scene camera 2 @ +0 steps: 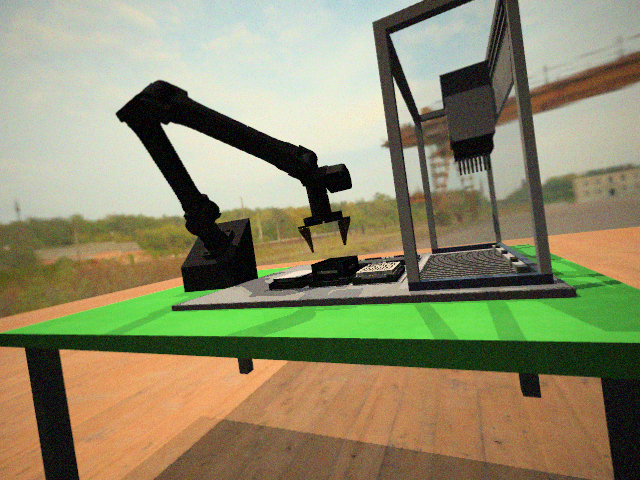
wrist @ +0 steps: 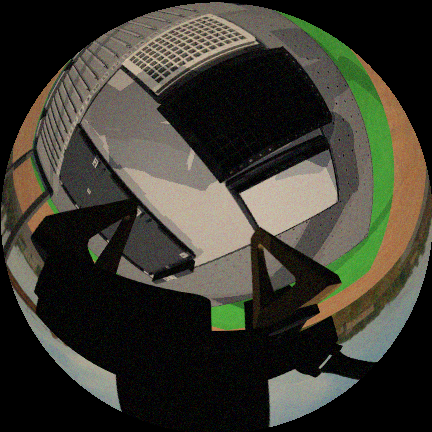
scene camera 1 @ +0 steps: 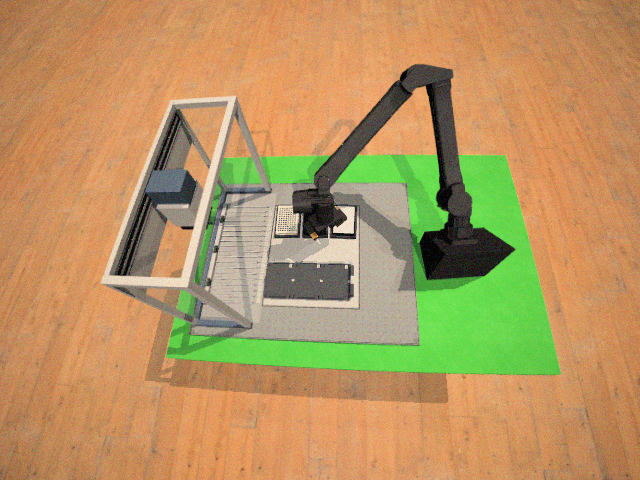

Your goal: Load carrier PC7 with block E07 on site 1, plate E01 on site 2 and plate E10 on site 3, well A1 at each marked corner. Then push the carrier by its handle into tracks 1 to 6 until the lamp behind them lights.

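Places are measured from the arm's base along level axes (x up, y right, z ahead), in metres.
Pixels of known places: gripper, fingertip midpoint: [scene camera 2: 329, 248] [wrist: 196, 219] [scene camera 1: 325, 232]; arm's base, link origin: [scene camera 2: 219, 244] [scene camera 1: 457, 238].
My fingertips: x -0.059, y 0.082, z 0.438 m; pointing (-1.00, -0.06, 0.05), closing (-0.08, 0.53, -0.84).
Observation:
For each thing: its top centre in the pictures, then the offset to it from my fingertips. "*": a spot on its surface instead.
- black block, top centre: [wrist: 256, 100] [scene camera 2: 335, 259] [scene camera 1: 314, 215] dx -0.025, dy +0.089, dz +0.041 m
- white-grid plate, top centre: [wrist: 182, 40] [scene camera 2: 379, 266] [scene camera 1: 287, 219] dx -0.052, dy +0.099, dz +0.151 m
- plain white plate, top centre: [wrist: 298, 196] [scene camera 2: 297, 273] [scene camera 1: 344, 219] dx -0.052, dy +0.080, dz -0.072 m
- long dark carrier, top centre: [wrist: 102, 220] [scene camera 2: 366, 256] [scene camera 1: 307, 278] dx -0.049, dy -0.155, dz +0.072 m
- light board, surface spot: [wrist: 205, 220] [scene camera 1: 338, 251] * dx -0.078, dy -0.041, dz -0.044 m
The gripper [scene camera 1: 325, 222] [scene camera 2: 328, 248] [wrist: 196, 217] is open and empty, its fingers raised a little above a black block [scene camera 2: 334, 269] [wrist: 245, 110]. The black block stands in the middle of a row of three and is largely hidden by the arm in scene camera 1. A white-grid plate [scene camera 1: 287, 220] [scene camera 2: 383, 267] [wrist: 195, 47] sits on its track side, and a plain white plate [scene camera 1: 349, 219] [scene camera 2: 292, 279] [wrist: 290, 192] on its arm-base side. The long dark carrier [scene camera 1: 307, 283] [wrist: 160, 245] lies apart from the row, with small white marks on top. Labels are unreadable.
The grooved tracks [scene camera 1: 240, 248] [scene camera 2: 460, 266] lie beside the light board [scene camera 1: 338, 252] [wrist: 205, 220]. A tall frame [scene camera 1: 209, 191] [scene camera 2: 398, 155] stands over the tracks' far side. It carries a head [scene camera 1: 173, 186] [scene camera 2: 467, 113] with thin tips below.

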